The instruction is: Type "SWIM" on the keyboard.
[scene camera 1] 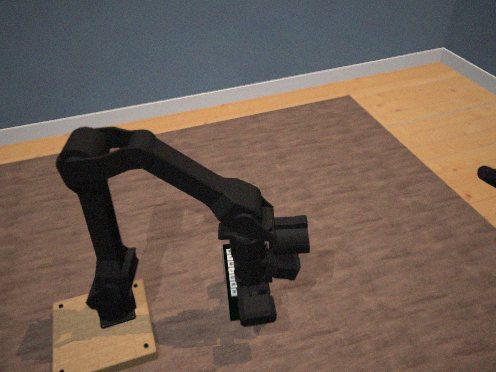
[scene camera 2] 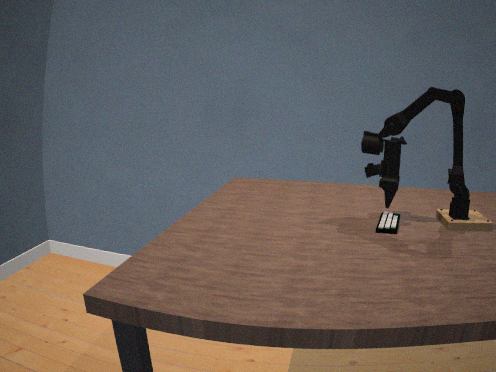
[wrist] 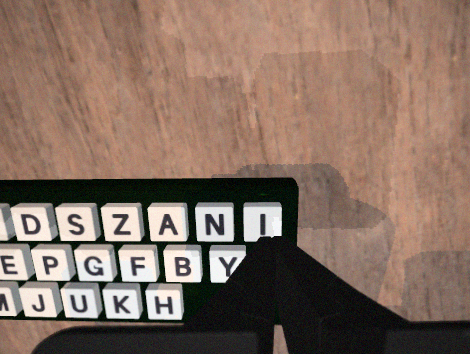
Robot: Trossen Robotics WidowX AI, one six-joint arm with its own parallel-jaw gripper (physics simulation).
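Places are measured from the arm's base along level axes (x ahead, y left, z up), in metres.
Where they show: gripper, fingertip midpoint: [scene camera 2: 387, 207] [wrist: 271, 248]; arm's base, link origin: [scene camera 1: 116, 310] [scene camera 2: 458, 217].
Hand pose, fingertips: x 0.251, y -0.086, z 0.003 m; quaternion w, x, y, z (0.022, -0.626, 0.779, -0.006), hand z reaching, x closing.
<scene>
Each offset is from my fingertips to the top centre of the thing. "spot": to the spot under its first point. Level surfaces: height alone.
The keyboard @(dx +0.005, dy +0.088, dz -0.013 m) [scene camera 1: 233, 311] [scene camera 2: 388, 223] [wrist: 200, 190] is a dark green board with white letter keys in three rows, flat on the table. My gripper [scene camera 2: 387, 206] [wrist: 271, 248] is shut and empty, pointing down. Its fingertips are a little above the end of the board that has the I key @(dx +0.004, dy +0.002, dz -0.013 m) [wrist: 261, 220], and overlap that key's lower edge in the wrist view. The S key @(dx +0.021, dy +0.075, dz -0.013 m) [wrist: 76, 224] is farther left in the same row. The M key @(spot: dx -0.007, dy +0.121, dz -0.013 m) [wrist: 4, 301] is cut off at the left edge. The W key does not show in the wrist view. The arm hides much of the keyboard in scene camera 1.
The arm stands on a light wooden base [scene camera 1: 105, 345] [scene camera 2: 467, 223] on the brown table @(dz -0.029 m) [scene camera 1: 325, 150] [scene camera 2: 250, 260]. Shadows of the arm fall across the table beside the keyboard. A dark rounded thing [scene camera 1: 487, 175] shows at the right edge of scene camera 1.
</scene>
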